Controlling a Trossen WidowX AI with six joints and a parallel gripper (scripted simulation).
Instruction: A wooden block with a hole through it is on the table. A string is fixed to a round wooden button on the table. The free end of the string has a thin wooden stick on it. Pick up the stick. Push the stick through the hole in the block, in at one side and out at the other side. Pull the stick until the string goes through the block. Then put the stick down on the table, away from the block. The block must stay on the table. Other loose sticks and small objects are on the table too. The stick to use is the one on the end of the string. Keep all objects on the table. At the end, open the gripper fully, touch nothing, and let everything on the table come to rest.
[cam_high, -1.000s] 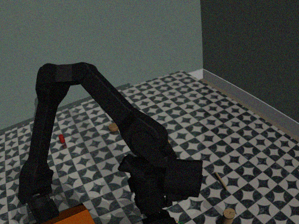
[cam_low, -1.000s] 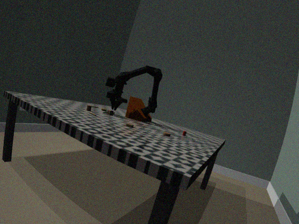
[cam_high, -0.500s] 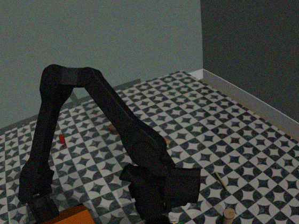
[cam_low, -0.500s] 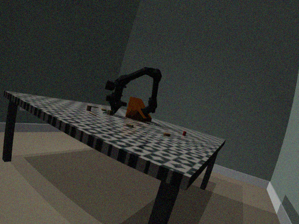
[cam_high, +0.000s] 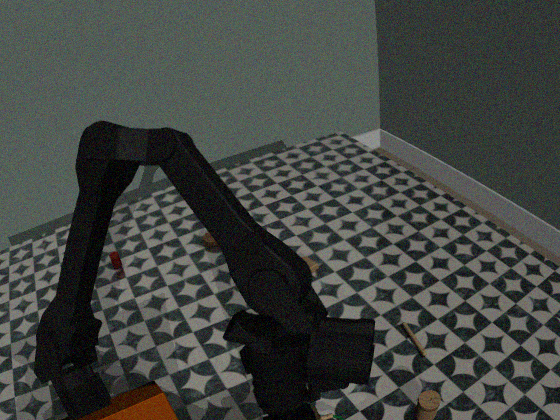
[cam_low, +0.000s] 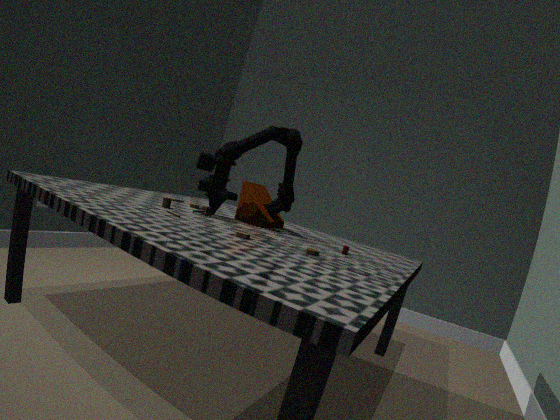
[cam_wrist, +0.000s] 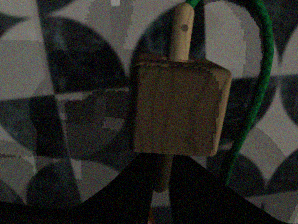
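My gripper tip is 3 cm short of the tan wooden block, 1 cm to the left of it and 1 cm below it. From my gripper tip the other things lie so: round wooden button 15 cm to the right, 9 cm behind; then wooden cylinder 16 cm ahead, 11 cm to the right, 1 cm above; then thin wooden stick 4 cm ahead, 1 cm to the right.
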